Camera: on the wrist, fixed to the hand. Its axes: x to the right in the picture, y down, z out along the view.
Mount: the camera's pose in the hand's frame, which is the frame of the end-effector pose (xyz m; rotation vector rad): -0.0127 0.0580 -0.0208 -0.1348 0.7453 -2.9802
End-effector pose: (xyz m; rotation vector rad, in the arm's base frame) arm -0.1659 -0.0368 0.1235 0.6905 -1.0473 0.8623
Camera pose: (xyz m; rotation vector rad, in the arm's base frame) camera -0.2098 0.0059 0.1091 0.8201 1.0630 -1.5112
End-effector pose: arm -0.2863 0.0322 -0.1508 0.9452 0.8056 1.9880
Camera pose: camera -0.3197 -0.0117 -0.1205 -1.1113 0.9550 -0.5464
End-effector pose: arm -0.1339 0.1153 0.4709 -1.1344 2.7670 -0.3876
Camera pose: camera -0.1682 0.1679 0.4747 2.2455 0.8048 0.2993
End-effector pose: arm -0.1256 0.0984 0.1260 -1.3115 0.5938 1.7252
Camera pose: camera -0.1631 0.0479 0.1237 -1.0067 -0.9890 -1.1871
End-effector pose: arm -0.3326 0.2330 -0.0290 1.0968 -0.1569 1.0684
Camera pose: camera -0.3914 0.2437 -0.0094 -0.1509 1.5053 -1.3426
